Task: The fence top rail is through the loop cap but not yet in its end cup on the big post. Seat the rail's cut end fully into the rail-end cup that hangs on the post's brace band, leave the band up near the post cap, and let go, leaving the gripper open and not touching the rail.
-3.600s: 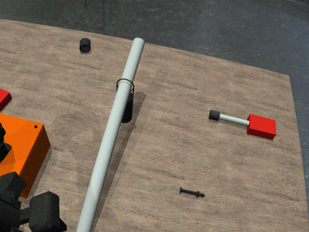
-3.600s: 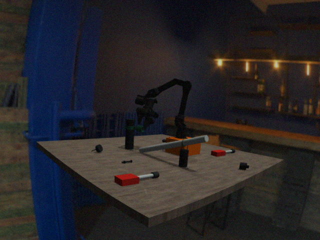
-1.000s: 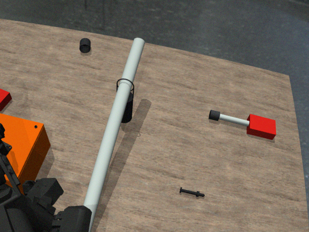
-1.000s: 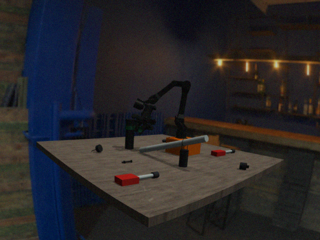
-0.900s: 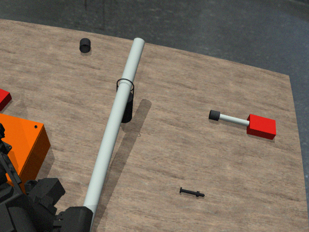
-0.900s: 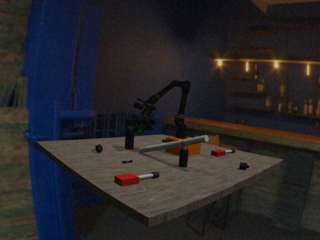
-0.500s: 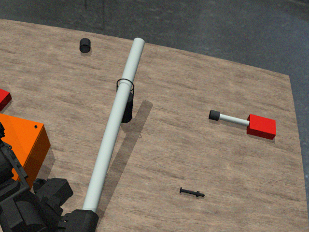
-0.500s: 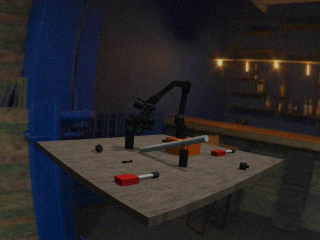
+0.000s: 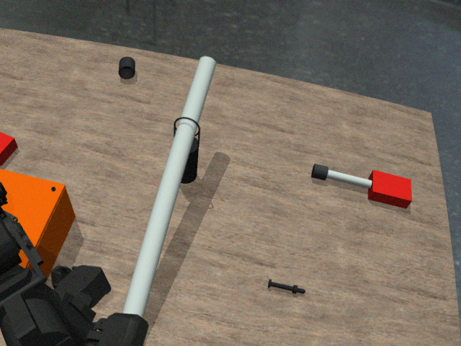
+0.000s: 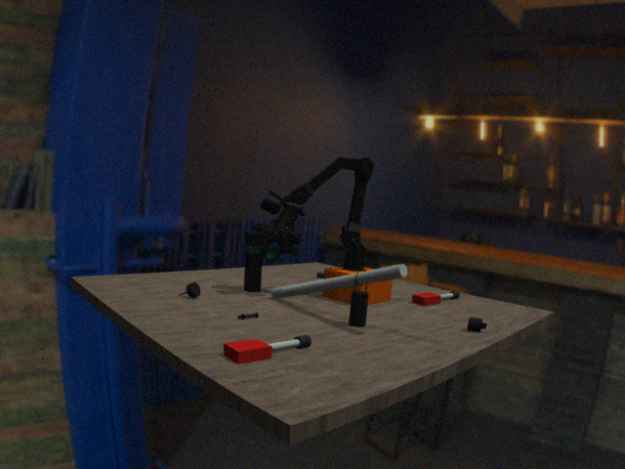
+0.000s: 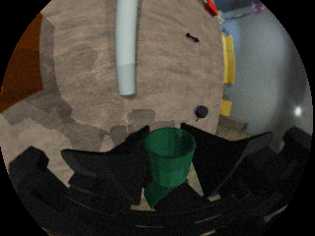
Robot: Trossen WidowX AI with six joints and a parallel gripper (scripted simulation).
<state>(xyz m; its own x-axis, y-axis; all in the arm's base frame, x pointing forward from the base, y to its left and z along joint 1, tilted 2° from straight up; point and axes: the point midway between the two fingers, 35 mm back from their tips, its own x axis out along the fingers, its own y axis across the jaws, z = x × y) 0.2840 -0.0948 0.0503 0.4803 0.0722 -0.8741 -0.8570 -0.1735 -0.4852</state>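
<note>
The green rail-end cup is 3 cm to the right of my gripper tip, 3 cm above it and 1 cm behind it. From my gripper tip the other things lie so: black bolt (25 cm to the left, 17 cm ahead, 11 cm below).
</note>
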